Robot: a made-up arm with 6 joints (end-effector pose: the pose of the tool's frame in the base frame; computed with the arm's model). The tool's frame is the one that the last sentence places.
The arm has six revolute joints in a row. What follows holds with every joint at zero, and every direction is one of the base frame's. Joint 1 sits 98 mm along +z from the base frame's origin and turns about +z. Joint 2 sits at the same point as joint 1 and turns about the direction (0.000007, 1, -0.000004). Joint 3 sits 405 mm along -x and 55 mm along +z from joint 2 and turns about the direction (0.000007, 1, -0.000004). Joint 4 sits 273 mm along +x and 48 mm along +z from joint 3 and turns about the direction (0.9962, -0.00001, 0.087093). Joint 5 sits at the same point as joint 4 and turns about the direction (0.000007, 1, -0.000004). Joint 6 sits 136 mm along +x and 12 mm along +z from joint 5 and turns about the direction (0.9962, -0.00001, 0.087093). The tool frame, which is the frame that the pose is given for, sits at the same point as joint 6; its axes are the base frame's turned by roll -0.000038, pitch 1.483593 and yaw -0.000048 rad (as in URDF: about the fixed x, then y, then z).
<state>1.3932 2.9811 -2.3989 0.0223 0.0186 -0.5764</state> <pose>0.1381 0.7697 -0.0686 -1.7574 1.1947 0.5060</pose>
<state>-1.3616 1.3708 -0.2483 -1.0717 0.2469 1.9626</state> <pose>0.0107 -0.1908 0.1586 2.5219 1.1116 -0.4230</pose>
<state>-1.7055 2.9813 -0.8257 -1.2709 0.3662 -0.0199</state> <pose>-0.0763 -0.2161 -0.2510 -0.4260 -2.6101 -0.7906</pose>
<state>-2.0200 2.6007 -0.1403 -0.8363 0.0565 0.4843</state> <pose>-0.0451 -0.0805 -0.0409 -1.9043 -1.7590 -1.0528</pose>
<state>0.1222 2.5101 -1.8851 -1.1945 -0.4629 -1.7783</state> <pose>0.7129 0.1448 0.1286 -2.1815 -0.2340 -1.4090</pose>
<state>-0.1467 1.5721 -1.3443 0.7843 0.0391 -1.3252</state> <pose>0.4624 -0.0646 0.4653 -0.3658 1.7249 -0.4792</pose>
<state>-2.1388 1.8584 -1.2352 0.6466 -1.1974 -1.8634</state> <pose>-0.3399 -0.3903 0.4123 -0.9474 -0.9429 1.9506</pose>
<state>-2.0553 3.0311 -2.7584 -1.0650 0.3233 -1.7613</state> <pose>-0.4098 -0.6972 0.0162 0.5332 -1.8907 0.6873</pose>
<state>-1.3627 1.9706 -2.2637 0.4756 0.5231 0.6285</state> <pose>0.1520 -0.5690 0.5622 1.4814 0.7535 -0.0466</pose>
